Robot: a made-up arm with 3 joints.
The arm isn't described. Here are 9 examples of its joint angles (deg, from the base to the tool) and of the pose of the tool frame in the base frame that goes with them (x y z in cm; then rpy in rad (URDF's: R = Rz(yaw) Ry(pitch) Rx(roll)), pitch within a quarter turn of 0, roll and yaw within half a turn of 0).
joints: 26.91 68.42 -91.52
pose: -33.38 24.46 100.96 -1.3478 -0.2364 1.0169
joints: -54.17 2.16 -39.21
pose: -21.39 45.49 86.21 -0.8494 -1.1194 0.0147
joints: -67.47 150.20 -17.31
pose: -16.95 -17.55 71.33 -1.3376 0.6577 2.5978
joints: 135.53 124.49 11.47
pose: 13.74 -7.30 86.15 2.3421 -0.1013 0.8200
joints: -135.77 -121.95 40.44
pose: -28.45 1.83 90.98 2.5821 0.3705 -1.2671
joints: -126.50 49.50 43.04
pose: -7.96 24.29 56.10 -1.8476 -0.3223 2.2439
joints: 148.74 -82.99 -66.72
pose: -36.40 19.74 57.60 2.1087 0.1514 -1.6578
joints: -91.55 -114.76 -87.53
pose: -4.88 0.17 113.78 -0.5032 0.3611 -1.7317
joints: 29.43 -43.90 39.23
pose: 13.51 30.88 82.99 0.0551 0.3795 -0.7790
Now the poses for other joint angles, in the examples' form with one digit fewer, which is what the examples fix.
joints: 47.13 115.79 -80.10
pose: -25.9 -4.7 104.1 -0.775 -0.681 1.463
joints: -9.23 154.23 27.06
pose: -14.8 -12.9 85.6 -0.099 -0.201 2.800
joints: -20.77 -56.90 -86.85
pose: 19.8 34.3 94.0 -1.525 -0.295 -1.028
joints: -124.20 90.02 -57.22
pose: 4.8 9.2 45.9 2.906 0.242 1.978
